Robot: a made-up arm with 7 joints. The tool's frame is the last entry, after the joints. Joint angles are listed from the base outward.
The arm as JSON. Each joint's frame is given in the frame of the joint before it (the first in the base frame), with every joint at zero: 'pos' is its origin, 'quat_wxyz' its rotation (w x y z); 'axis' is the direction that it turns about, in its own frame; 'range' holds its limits. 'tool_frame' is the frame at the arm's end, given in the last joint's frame.
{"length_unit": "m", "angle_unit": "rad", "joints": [
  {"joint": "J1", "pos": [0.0, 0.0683, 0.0], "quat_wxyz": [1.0, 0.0, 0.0, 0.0], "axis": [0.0, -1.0, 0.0], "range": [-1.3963, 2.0]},
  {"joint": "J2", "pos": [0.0, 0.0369, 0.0], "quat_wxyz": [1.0, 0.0, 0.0, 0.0], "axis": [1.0, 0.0, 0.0], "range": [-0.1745, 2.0]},
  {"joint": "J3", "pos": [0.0, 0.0, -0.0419], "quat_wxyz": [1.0, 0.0, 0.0, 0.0], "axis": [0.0, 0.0, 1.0], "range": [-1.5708, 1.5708]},
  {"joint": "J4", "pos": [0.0, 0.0, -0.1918], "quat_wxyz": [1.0, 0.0, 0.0, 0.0], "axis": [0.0, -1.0, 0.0], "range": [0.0, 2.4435]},
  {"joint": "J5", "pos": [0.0, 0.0, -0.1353], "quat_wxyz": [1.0, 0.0, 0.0, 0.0], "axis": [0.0, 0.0, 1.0], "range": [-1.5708, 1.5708]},
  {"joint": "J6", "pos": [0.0, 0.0, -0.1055], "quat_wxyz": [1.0, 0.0, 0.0, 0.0], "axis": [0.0, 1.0, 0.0], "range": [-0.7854, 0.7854]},
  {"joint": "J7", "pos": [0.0, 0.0, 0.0], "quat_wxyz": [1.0, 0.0, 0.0, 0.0], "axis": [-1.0, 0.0, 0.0], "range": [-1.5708, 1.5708]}
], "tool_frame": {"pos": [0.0, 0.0, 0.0], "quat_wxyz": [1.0, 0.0, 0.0, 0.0]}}
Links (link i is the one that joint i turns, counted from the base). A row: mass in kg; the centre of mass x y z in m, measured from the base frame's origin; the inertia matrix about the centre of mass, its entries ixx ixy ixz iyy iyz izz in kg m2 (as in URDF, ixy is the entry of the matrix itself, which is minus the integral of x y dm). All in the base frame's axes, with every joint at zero. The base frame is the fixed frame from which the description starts. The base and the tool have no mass.
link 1: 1.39; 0.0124 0.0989 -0.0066; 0.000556 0 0 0.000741 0 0.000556
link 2: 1.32; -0.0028 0.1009 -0.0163; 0.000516 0 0 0.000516 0 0.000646
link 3: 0.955; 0.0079 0.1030 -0.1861; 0.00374 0 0 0.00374 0 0.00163
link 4: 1.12; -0.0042 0.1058 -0.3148; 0.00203 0 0 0.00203 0 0.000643
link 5: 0.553; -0.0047 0.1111 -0.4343; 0.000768 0 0 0.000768 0 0.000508
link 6: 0.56; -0.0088 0.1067 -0.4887; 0.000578 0 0 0.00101 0 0.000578
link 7: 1.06; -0.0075 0.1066 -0.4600; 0.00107 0 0 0.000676 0 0.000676
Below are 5 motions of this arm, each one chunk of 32 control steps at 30 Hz.
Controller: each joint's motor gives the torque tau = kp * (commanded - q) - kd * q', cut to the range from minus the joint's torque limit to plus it. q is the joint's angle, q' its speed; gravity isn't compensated. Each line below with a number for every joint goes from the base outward.
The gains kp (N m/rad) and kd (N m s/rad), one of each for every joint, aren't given. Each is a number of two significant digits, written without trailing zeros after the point. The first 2 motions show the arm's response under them.
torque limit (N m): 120 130 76 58 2.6 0.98 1.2
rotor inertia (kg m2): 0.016 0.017 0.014 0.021 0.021 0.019 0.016
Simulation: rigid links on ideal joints. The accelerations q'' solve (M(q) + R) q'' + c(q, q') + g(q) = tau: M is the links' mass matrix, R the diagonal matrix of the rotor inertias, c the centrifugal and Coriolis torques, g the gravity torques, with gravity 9.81 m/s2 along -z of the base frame. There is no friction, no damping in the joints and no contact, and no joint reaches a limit. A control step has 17 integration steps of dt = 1/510 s. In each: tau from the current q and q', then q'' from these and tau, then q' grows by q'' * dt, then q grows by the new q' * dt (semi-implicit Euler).
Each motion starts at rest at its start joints. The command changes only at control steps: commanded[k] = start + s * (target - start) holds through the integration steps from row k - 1 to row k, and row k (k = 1, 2, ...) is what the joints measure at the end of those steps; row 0 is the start. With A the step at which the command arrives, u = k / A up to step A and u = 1 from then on. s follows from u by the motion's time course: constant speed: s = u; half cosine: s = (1 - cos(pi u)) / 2; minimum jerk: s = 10 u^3 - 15 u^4 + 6 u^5; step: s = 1 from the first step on.
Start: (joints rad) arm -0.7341 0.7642 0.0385 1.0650 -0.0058 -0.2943 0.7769
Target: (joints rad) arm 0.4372 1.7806 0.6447 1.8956 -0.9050 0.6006 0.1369
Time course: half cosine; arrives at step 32
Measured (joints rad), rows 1 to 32:
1: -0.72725 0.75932 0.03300 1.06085 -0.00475 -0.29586 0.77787
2: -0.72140 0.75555 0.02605 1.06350 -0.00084 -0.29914 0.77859
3: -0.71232 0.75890 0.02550 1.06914 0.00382 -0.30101 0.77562
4: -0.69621 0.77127 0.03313 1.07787 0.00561 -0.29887 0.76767
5: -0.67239 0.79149 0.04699 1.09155 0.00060 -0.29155 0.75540
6: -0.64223 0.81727 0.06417 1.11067 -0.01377 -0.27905 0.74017
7: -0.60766 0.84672 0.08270 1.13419 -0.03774 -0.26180 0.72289
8: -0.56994 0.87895 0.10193 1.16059 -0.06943 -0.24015 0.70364
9: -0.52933 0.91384 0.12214 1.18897 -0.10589 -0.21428 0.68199
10: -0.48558 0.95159 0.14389 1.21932 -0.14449 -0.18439 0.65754
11: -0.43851 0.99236 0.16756 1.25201 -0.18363 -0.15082 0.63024
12: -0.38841 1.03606 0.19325 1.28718 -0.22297 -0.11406 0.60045
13: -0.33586 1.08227 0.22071 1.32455 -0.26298 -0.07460 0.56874
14: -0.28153 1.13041 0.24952 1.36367 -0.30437 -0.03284 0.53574
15: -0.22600 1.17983 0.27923 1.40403 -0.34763 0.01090 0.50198
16: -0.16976 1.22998 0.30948 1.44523 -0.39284 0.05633 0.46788
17: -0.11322 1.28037 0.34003 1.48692 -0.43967 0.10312 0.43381
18: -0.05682 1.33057 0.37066 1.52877 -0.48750 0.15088 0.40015
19: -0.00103 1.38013 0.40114 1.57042 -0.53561 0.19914 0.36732
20: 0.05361 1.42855 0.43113 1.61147 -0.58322 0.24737 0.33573
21: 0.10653 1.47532 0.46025 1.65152 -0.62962 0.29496 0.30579
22: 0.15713 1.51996 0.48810 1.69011 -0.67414 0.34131 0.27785
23: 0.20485 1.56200 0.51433 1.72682 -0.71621 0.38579 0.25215
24: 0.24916 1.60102 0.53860 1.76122 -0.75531 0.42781 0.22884
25: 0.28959 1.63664 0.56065 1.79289 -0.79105 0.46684 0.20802
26: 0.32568 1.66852 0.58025 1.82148 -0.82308 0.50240 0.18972
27: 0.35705 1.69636 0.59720 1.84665 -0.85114 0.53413 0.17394
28: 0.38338 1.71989 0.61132 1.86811 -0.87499 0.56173 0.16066
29: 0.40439 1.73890 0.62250 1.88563 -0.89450 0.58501 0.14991
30: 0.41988 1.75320 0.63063 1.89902 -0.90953 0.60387 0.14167
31: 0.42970 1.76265 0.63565 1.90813 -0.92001 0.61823 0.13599
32: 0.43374 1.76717 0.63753 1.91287 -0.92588 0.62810 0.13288
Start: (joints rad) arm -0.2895 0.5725 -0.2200 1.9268 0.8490 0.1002 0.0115
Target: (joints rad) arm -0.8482 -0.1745 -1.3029 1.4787 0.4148 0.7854 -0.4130
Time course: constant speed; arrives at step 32
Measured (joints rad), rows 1 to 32:
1: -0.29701 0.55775 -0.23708 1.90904 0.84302 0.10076 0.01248
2: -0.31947 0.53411 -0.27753 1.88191 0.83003 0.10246 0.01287
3: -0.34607 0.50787 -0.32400 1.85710 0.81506 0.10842 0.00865
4: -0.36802 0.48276 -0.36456 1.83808 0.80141 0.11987 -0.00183
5: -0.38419 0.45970 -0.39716 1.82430 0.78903 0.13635 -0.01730
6: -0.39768 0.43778 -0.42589 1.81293 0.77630 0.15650 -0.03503
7: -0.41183 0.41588 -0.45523 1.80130 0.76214 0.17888 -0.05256
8: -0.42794 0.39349 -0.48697 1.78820 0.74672 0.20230 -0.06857
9: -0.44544 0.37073 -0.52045 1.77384 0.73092 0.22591 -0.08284
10: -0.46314 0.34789 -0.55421 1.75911 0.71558 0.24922 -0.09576
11: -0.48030 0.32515 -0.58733 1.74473 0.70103 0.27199 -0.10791
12: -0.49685 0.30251 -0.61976 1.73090 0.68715 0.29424 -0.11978
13: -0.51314 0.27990 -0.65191 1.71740 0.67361 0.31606 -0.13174
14: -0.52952 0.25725 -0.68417 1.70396 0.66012 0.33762 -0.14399
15: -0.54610 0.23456 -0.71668 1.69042 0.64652 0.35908 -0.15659
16: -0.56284 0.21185 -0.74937 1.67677 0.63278 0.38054 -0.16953
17: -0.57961 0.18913 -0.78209 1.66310 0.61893 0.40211 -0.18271
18: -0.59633 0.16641 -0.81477 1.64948 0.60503 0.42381 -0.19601
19: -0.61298 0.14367 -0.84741 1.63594 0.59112 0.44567 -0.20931
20: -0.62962 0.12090 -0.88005 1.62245 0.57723 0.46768 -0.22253
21: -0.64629 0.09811 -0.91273 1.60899 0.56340 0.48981 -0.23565
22: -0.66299 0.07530 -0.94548 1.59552 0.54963 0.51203 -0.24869
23: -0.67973 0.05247 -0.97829 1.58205 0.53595 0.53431 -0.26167
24: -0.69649 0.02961 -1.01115 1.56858 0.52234 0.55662 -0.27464
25: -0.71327 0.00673 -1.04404 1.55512 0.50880 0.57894 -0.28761
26: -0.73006 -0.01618 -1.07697 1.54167 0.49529 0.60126 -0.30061
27: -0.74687 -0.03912 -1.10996 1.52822 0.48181 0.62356 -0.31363
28: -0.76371 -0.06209 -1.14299 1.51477 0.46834 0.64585 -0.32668
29: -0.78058 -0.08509 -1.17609 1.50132 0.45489 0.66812 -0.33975
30: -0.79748 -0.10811 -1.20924 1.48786 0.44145 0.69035 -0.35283
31: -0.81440 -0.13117 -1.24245 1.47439 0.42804 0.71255 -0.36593
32: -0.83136 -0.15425 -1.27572 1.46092 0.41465 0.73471 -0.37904
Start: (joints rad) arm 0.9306 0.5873 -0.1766 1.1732 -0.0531 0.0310 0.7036
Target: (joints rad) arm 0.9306 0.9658 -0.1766 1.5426 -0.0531 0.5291 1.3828
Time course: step
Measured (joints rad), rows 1 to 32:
1: 0.85825 0.78485 -0.27307 1.36577 -0.01387 0.05169 0.73502
2: 0.87516 0.91292 -0.21313 1.45517 0.01736 0.13186 0.82301
3: 0.93123 0.96761 -0.14709 1.50066 0.01673 0.25182 0.98544
4: 0.95031 0.98610 -0.12529 1.53735 -0.01808 0.37082 1.19266
5: 0.93818 0.97967 -0.14742 1.54886 -0.06485 0.46876 1.36890
6: 0.91567 0.96302 -0.18496 1.54071 -0.09391 0.53856 1.47713
7: 0.89824 0.94969 -0.21173 1.52842 -0.09096 0.58120 1.51640
8: 0.89285 0.94501 -0.21876 1.52138 -0.06261 0.60151 1.50398
9: 0.89746 0.94742 -0.21103 1.52085 -0.02685 0.60507 1.46291
10: 0.90524 0.95267 -0.19881 1.52406 -0.00059 0.59744 1.41430
11: 0.91055 0.95689 -0.19036 1.52768 0.00827 0.58398 1.37313
12: 0.91168 0.95829 -0.18849 1.52963 0.00167 0.56937 1.34693
13: 0.90993 0.95733 -0.19136 1.52970 -0.01274 0.55681 1.33673
14: 0.90751 0.95555 -0.19535 1.52878 -0.02697 0.54791 1.33911
15: 0.90601 0.95426 -0.19785 1.52785 -0.03607 0.54289 1.34871
16: 0.90584 0.95394 -0.19818 1.52741 -0.03894 0.54111 1.36029
17: 0.90649 0.95434 -0.19710 1.52744 -0.03712 0.54154 1.37008
18: 0.90726 0.95492 -0.19581 1.52770 -0.03311 0.54316 1.37618
19: 0.90766 0.95530 -0.19511 1.52792 -0.02903 0.54516 1.37838
20: 0.90763 0.95535 -0.19513 1.52798 -0.02607 0.54703 1.37760
21: 0.90737 0.95518 -0.19555 1.52791 -0.02453 0.54850 1.37519
22: 0.90711 0.95498 -0.19598 1.52781 -0.02421 0.54947 1.37243
23: 0.90699 0.95487 -0.19618 1.52774 -0.02469 0.54998 1.37019
24: 0.90702 0.95487 -0.19614 1.52774 -0.02559 0.55012 1.36886
25: 0.90713 0.95494 -0.19597 1.52778 -0.02656 0.55000 1.36843
26: 0.90722 0.95501 -0.19582 1.52784 -0.02739 0.54975 1.36866
27: 0.90726 0.95504 -0.19576 1.52787 -0.02792 0.54946 1.36922
28: 0.90725 0.95504 -0.19578 1.52787 -0.02811 0.54921 1.36985
29: 0.90721 0.95502 -0.19584 1.52786 -0.02801 0.54903 1.37034
30: 0.90718 0.95499 -0.19589 1.52784 -0.02772 0.54892 1.37064
31: 0.90717 0.95498 -0.19591 1.52782 -0.02737 0.54888 1.37073
32: 0.90717 0.95498 -0.19590 1.52782 -0.02707 0.54889 1.37068

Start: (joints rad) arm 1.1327 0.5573 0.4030 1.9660 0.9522 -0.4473 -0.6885
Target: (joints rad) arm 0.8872 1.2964 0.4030 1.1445 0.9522 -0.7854 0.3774
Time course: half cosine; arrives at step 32
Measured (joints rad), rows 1 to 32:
1: 1.12011 0.55606 0.40708 1.96818 0.95277 -0.44608 -0.68705
2: 1.11102 0.55719 0.40618 1.96226 0.95344 -0.44054 -0.68091
3: 1.10771 0.56320 0.40378 1.95203 0.95373 -0.43328 -0.67022
4: 1.10473 0.57390 0.40365 1.94017 0.95385 -0.42766 -0.65577
5: 1.10049 0.58836 0.40468 1.92534 0.95388 -0.42555 -0.63763
6: 1.09479 0.60582 0.40526 1.90645 0.95376 -0.42748 -0.61545
7: 1.08773 0.62595 0.40504 1.88345 0.95344 -0.43309 -0.58886
8: 1.07957 0.64866 0.40440 1.85678 0.95293 -0.44165 -0.55770
9: 1.07056 0.67391 0.40375 1.82697 0.95227 -0.45243 -0.52209
10: 1.06090 0.70154 0.40322 1.79447 0.95150 -0.46481 -0.48241
11: 1.05064 0.73128 0.40278 1.75962 0.95068 -0.47837 -0.43920
12: 1.03987 0.76280 0.40233 1.72274 0.94987 -0.49281 -0.39306
13: 1.02866 0.79576 0.40182 1.68414 0.94912 -0.50793 -0.34462
14: 1.01711 0.82985 0.40127 1.64418 0.94847 -0.52357 -0.29442
15: 1.00536 0.86474 0.40071 1.60326 0.94795 -0.53963 -0.24299
16: 0.99353 0.90011 0.40017 1.56177 0.94757 -0.55603 -0.19080
17: 0.98177 0.93562 0.39967 1.52016 0.94731 -0.57266 -0.13831
18: 0.97019 0.97096 0.39923 1.47883 0.94717 -0.58942 -0.08598
19: 0.95890 1.00578 0.39885 1.43819 0.94714 -0.60619 -0.03429
20: 0.94800 1.03976 0.39853 1.39862 0.94719 -0.62283 0.01629
21: 0.93760 1.07256 0.39828 1.36052 0.94732 -0.63919 0.06528
22: 0.92779 1.10386 0.39807 1.32423 0.94751 -0.65509 0.11221
23: 0.91863 1.13338 0.39792 1.29011 0.94774 -0.67038 0.15662
24: 0.91022 1.16082 0.39782 1.25846 0.94801 -0.68488 0.19809
25: 0.90261 1.18592 0.39775 1.22958 0.94829 -0.69845 0.23621
26: 0.89587 1.20842 0.39771 1.20372 0.94857 -0.71094 0.27063
27: 0.89004 1.22810 0.39769 1.18112 0.94885 -0.72223 0.30103
28: 0.88517 1.24477 0.39767 1.16199 0.94910 -0.73221 0.32710
29: 0.88130 1.25824 0.39765 1.14647 0.94932 -0.74077 0.34862
30: 0.87847 1.26840 0.39762 1.13472 0.94951 -0.74783 0.36538
31: 0.87668 1.27513 0.39757 1.12683 0.94966 -0.75332 0.37722
32: 0.87596 1.27836 0.39751 1.12286 0.94977 -0.75719 0.38402

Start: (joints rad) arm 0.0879 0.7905 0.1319 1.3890 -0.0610 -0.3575 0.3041
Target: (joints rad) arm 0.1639 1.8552 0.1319 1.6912 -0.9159 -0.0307 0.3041
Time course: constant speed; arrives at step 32
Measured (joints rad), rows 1 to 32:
1: 0.08044 0.80186 0.11744 1.38454 -0.06133 -0.35746 0.30081
2: 0.07097 0.82150 0.10289 1.37925 -0.06366 -0.35488 0.29202
3: 0.06872 0.84921 0.09786 1.38024 -0.07102 -0.34811 0.27994
4: 0.07361 0.88330 0.10125 1.38898 -0.08724 -0.33836 0.26938
5: 0.08116 0.92035 0.10786 1.40254 -0.11423 -0.32755 0.26430
6: 0.08736 0.95702 0.11286 1.41689 -0.15032 -0.31679 0.26555
7: 0.09087 0.99156 0.11404 1.42956 -0.19091 -0.30622 0.27107
8: 0.09239 1.02407 0.11201 1.44027 -0.23064 -0.29554 0.27747
9: 0.09332 1.05570 0.10888 1.44993 -0.26573 -0.28456 0.28199
10: 0.09471 1.08757 0.10648 1.45952 -0.29503 -0.27330 0.28349
11: 0.09690 1.12020 0.10549 1.46952 -0.31973 -0.26193 0.28239
12: 0.09967 1.15349 0.10558 1.47999 -0.34219 -0.25060 0.27994
13: 0.10257 1.18704 0.10598 1.49073 -0.36471 -0.23943 0.27742
14: 0.10532 1.22052 0.10612 1.50151 -0.38876 -0.22840 0.27565
15: 0.10782 1.25380 0.10582 1.51225 -0.41482 -0.21749 0.27488
16: 0.11017 1.28692 0.10525 1.52291 -0.44260 -0.20663 0.27495
17: 0.11250 1.32003 0.10468 1.53354 -0.47144 -0.19579 0.27555
18: 0.11490 1.35322 0.10428 1.54419 -0.50069 -0.18492 0.27639
19: 0.11738 1.38652 0.10407 1.55488 -0.52986 -0.17403 0.27727
20: 0.11991 1.41989 0.10399 1.56561 -0.55870 -0.16309 0.27811
21: 0.12242 1.45330 0.10394 1.57635 -0.58716 -0.15211 0.27889
22: 0.12492 1.48671 0.10388 1.58710 -0.61531 -0.14111 0.27963
23: 0.12738 1.52013 0.10381 1.59785 -0.64328 -0.13009 0.28035
24: 0.12984 1.55355 0.10375 1.60859 -0.67123 -0.11907 0.28110
25: 0.13230 1.58700 0.10374 1.61934 -0.69925 -0.10805 0.28192
26: 0.13477 1.62049 0.10380 1.63008 -0.72741 -0.09706 0.28284
27: 0.13726 1.65401 0.10391 1.64083 -0.75573 -0.08609 0.28387
28: 0.13975 1.68756 0.10407 1.65157 -0.78418 -0.07515 0.28501
29: 0.14223 1.72113 0.10426 1.66231 -0.81272 -0.06423 0.28626
30: 0.14472 1.75471 0.10449 1.67305 -0.84130 -0.05336 0.28759
31: 0.14721 1.78832 0.10474 1.68377 -0.86987 -0.04252 0.28898
32: 0.14970 1.82194 0.10504 1.69448 -0.89840 -0.03173 0.29042

